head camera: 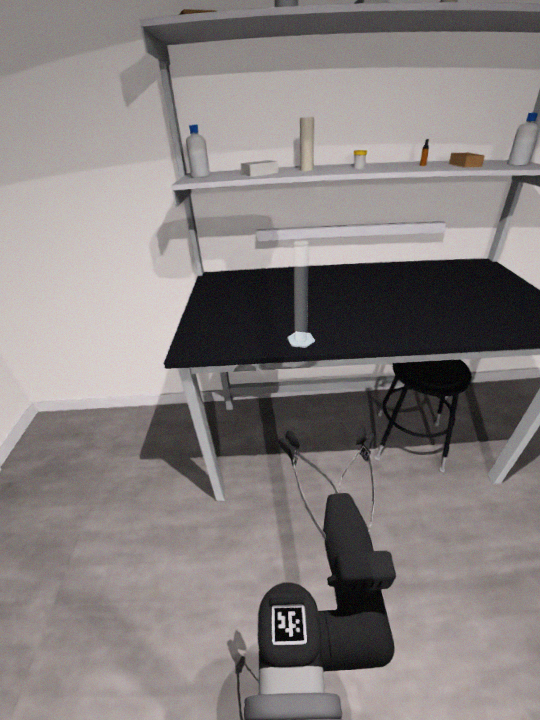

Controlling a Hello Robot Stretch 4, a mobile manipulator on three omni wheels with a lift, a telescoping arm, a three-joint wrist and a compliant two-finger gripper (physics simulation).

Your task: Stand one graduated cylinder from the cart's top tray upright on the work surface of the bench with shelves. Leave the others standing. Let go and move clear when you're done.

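Note:
A tall, clear graduated cylinder with a pale hexagonal base stands upright on the black work surface of the bench with shelves, near its front edge and left of the middle. My gripper is open, with its two fingertips wide apart and no thing between them. It is in front of the bench, apart from the cylinder, and shows lower in the view. The cart and the other cylinders do not show in this view.
A bench shelf above the work surface holds bottles, boxes, a tan cylinder and small containers. A black stool stands under the bench's front edge at the right. A bench leg stands left of my gripper.

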